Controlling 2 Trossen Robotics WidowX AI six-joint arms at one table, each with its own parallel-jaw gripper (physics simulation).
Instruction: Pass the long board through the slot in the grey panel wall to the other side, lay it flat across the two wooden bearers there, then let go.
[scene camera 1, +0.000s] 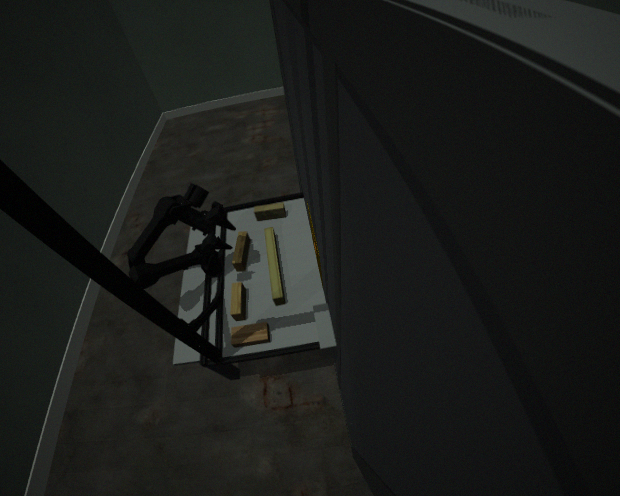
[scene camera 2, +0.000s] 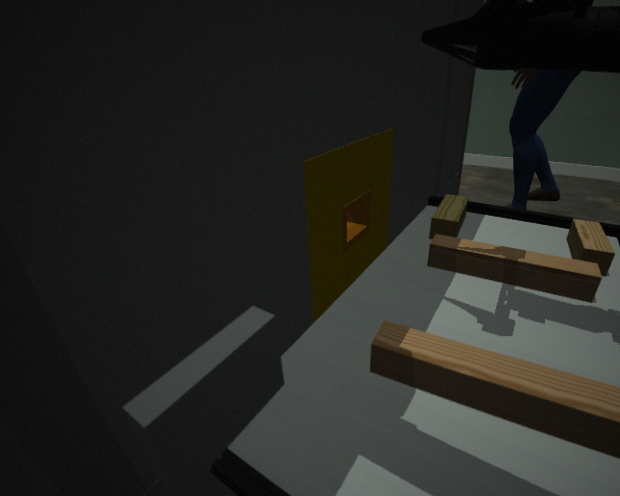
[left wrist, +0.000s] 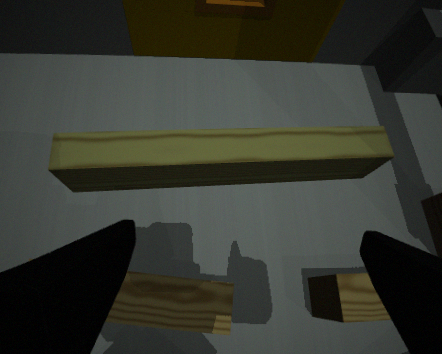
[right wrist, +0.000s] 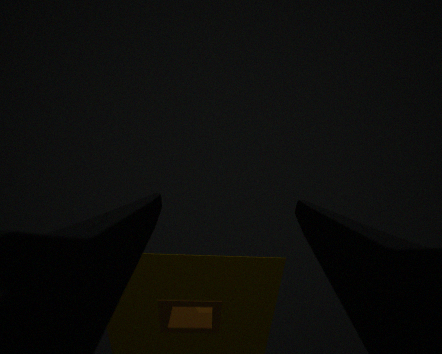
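Pixels of known places: left gripper, fingertip midpoint: (scene camera 1: 233, 238) (left wrist: 249, 236); right gripper, fingertip midpoint: (scene camera 2: 433, 39) (right wrist: 230, 203); left arm's base at its link origin: (scene camera 1: 214, 271).
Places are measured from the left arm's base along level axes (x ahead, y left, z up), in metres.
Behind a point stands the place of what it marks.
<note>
The long board (scene camera 1: 274, 266) @(x 0.264, y -0.061, z 0.042 m) (left wrist: 220, 149) @(x 0.254, y -0.011, z 0.042 m) lies flat on the table between the left gripper and the wall, lengthwise along the wall. My left gripper (scene camera 1: 232, 237) @(x 0.145, y -0.002, z 0.177 m) (left wrist: 249, 236) @(x 0.145, y -0.002, z 0.177 m) is open and empty above the table, short of the board. The slot (scene camera 2: 356, 222) @(x 0.465, y -0.003, z 0.068 m) (left wrist: 235, 4) @(x 0.431, y -0.037, z 0.066 m) (right wrist: 191, 317) @(x 0.470, y -0.037, z 0.066 m) is a square opening in a yellow patch (scene camera 2: 330, 181) @(x 0.483, y -0.113, z 0.170 m) (left wrist: 175, 30) @(x 0.431, y 0.034, z 0.026 m) (right wrist: 250, 280) @(x 0.483, y 0.047, z 0.166 m) on the grey panel wall (scene camera 2: 155, 155) @(x 0.482, y -0.334, z 0.249 m). Two wooden bearers (scene camera 2: 517, 261) @(x 0.706, y 0.071, z 0.024 m) (scene camera 2: 496, 380) @(x 0.712, y -0.189, z 0.025 m) lie parallel on the far side, ends towards the wall. My right gripper (scene camera 2: 439, 42) @(x 0.565, y -0.001, z 0.325 m) (right wrist: 230, 203) @(x 0.565, y -0.001, z 0.325 m) is open and empty, high above, facing the wall.
Several short blocks (scene camera 1: 269, 211) @(x 0.262, y 0.252, z 0.034 m) (scene camera 1: 240, 250) @(x 0.129, y 0.048, z 0.044 m) (scene camera 1: 237, 301) @(x 0.116, y -0.184, z 0.044 m) (scene camera 1: 250, 334) @(x 0.153, y -0.307, z 0.019 m) (left wrist: 175, 302) @(x 0.119, y 0.032, z 0.044 m) lie around the board. Two more blocks (scene camera 2: 448, 214) @(x 0.568, y 0.203, z 0.028 m) (scene camera 2: 591, 240) @(x 0.811, y 0.208, z 0.025 m) lie behind the farther bearer. A grey block (scene camera 1: 324, 325) @(x 0.408, y -0.344, z 0.081 m) (left wrist: 405, 50) @(x 0.405, y -0.270, z 0.038 m) stands against the wall. A person's legs (scene camera 2: 524, 134) show beyond the table.
</note>
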